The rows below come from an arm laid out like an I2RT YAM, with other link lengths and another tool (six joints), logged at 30 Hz.
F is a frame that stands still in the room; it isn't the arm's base.
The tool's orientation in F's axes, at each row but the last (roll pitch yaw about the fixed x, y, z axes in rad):
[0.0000, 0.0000, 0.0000]
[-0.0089, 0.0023, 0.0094]
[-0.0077, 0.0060, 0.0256]
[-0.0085, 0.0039, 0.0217]
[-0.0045, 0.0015, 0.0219]
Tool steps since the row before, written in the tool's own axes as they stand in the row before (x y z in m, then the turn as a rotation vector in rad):
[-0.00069, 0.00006, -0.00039, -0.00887, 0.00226, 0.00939]
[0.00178, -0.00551, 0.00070, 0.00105, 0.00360, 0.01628]
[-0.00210, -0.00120, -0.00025, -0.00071, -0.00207, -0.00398]
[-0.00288, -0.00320, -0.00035, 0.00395, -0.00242, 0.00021]
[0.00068, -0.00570, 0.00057, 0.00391, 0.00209, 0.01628]
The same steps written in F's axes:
[-0.00069, 0.00006, -0.00039, -0.00887, 0.00226, 0.00939]
[0.00183, -0.00549, 0.00074, 0.00105, 0.00375, 0.01624]
[-0.00207, -0.00126, -0.00023, -0.00068, -0.00212, -0.00396]
[-0.00281, -0.00326, -0.00031, 0.00400, -0.00233, 0.00022]
[0.00081, -0.00568, 0.00059, 0.00389, 0.00225, 0.01626]

